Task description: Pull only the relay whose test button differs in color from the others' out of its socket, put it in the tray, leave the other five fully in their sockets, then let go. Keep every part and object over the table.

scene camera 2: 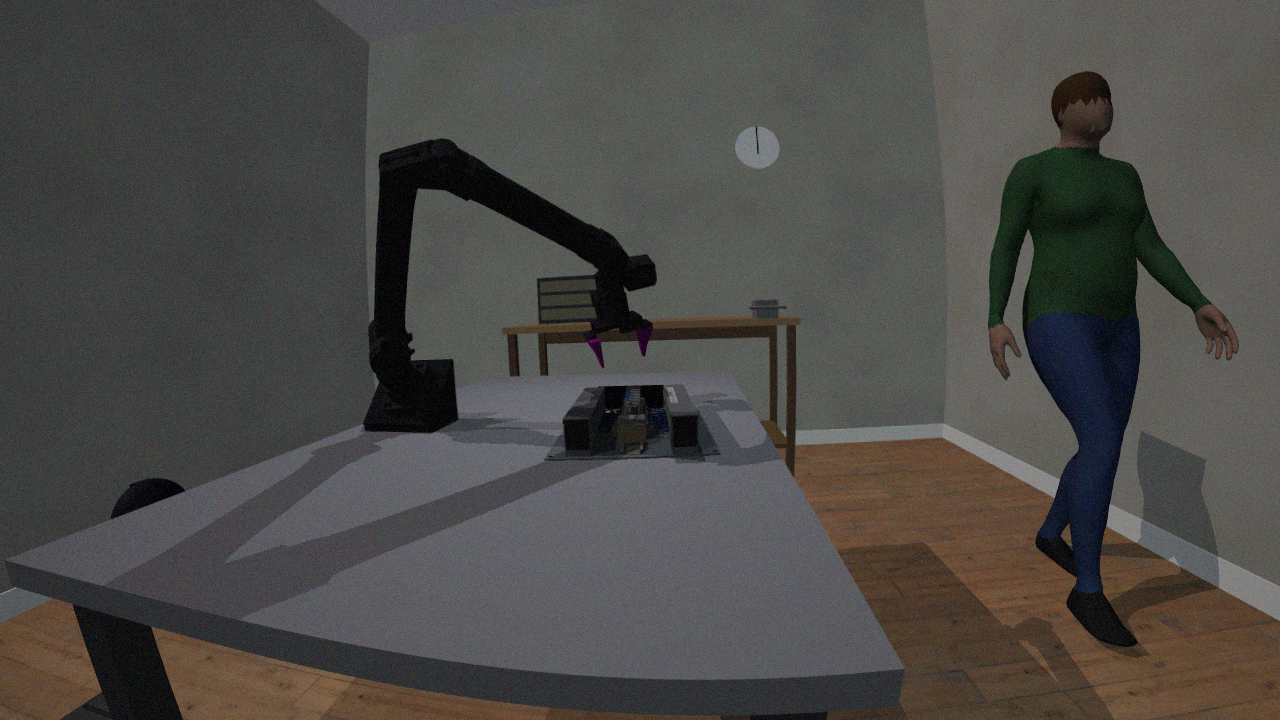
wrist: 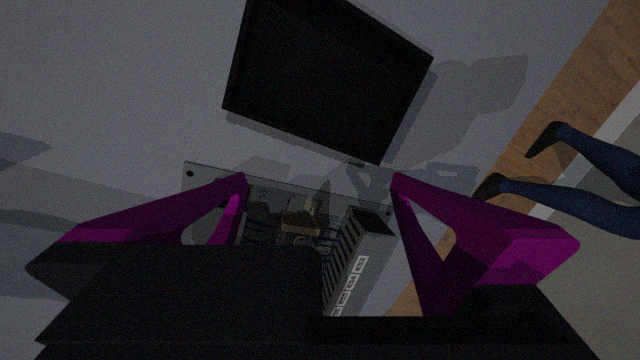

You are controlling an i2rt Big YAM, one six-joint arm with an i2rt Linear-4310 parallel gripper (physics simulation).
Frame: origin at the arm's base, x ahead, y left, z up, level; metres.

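Seen in the pictures: gripper, fingertip midpoint: [scene camera 2: 623, 361] [wrist: 319, 180]; arm's base at its link origin: [scene camera 2: 407, 389].
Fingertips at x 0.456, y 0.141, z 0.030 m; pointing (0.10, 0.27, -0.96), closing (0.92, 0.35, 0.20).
Pixels of each thing's top centre, then the offset from my fingertips to it. "spot": a spot on its surface instead.
- black tray at a spot on its surface: [wrist: 325, 80] spot: dy +0.070, dx +0.003, dz -0.106 m
- slotted duct with white labels, top centre: [wrist: 336, 324] [scene camera 2: 678, 397] dy -0.207, dx +0.115, dz -0.046 m
- dark duct at its top centre: [scene camera 2: 587, 400] dy -0.214, dx -0.050, dz -0.046 m
My gripper [scene camera 2: 622, 360] [wrist: 319, 180] is open and empty, its magenta fingers wide apart above the socket panel. The grey panel [scene camera 2: 707, 444] [wrist: 205, 175] lies on the table. A tan, blocky part [scene camera 2: 631, 433] [wrist: 301, 220] at the near end of the middle row looks like a relay in its socket; in the wrist view it shows between the fingers, below them. The gripper body hides much of the row there. Test button colours are too dark to tell. The black tray [wrist: 325, 80] lies beyond the panel in the wrist view; its inside is too dark to read.
A slotted duct with white labels [scene camera 2: 684, 431] [wrist: 370, 245] runs along one side of the row, and another dark duct [scene camera 2: 579, 431] runs along the other. Blue wires lie between. The table edge and wooden floor [wrist: 565, 95] are to the right. A person [scene camera 2: 1083, 241] walks beside the table.
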